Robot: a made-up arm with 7 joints.
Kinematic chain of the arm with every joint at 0, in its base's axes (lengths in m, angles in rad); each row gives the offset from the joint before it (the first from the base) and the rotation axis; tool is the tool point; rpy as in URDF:
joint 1: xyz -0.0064 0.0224 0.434 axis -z
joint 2: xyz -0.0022 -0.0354 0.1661 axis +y
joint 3: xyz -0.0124 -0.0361 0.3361 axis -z
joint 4: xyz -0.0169 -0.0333 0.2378 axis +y
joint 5: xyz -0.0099 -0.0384 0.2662 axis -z
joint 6: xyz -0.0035 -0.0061 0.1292 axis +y
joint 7: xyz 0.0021 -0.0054 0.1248 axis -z
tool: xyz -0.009 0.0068 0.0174 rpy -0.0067 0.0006 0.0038
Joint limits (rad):
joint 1: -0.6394..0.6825
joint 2: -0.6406..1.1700
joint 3: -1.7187..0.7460
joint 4: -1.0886..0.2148
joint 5: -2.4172..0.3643
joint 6: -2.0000..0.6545
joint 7: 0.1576..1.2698
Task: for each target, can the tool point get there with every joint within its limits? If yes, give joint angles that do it. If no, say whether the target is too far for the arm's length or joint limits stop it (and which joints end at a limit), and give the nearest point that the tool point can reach.
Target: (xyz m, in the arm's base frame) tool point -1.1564 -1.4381 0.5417
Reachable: no: too far | nearest point -0.5840 -0.6727 0.9198 | short by 1.028 m
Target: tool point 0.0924 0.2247 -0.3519
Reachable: no: joint limits stop it (at a limit: joint 1, joint 2, joint 3, joint 4, joint 6, joint 7) | nearest point 0.7745 0.1159 0.6560 | short by 1.222 m
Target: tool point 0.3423 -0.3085 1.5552
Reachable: yes | joints -0.1890 0.5189 -0.6434 -0.7482 -1.9935 -0.4135 0.8655
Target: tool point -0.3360 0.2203 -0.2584
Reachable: no: joint limits stop it (at a limit: joint 2, joint 4, joint 7) | nearest point -0.6249 0.3938 0.8274 | short by 1.137 m
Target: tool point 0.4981 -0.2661 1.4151
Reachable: yes | joints 0.2323 0.9774 0.1520 -0.4754 -0.5760 -1.1634 0.7360
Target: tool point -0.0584 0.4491 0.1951
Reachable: no: joint limits stop it (at a limit: joint 1, joint 2, joint 3, joint 4, joint 7) | nearest point -0.4151 0.5552 0.8726 | short by 0.773 m
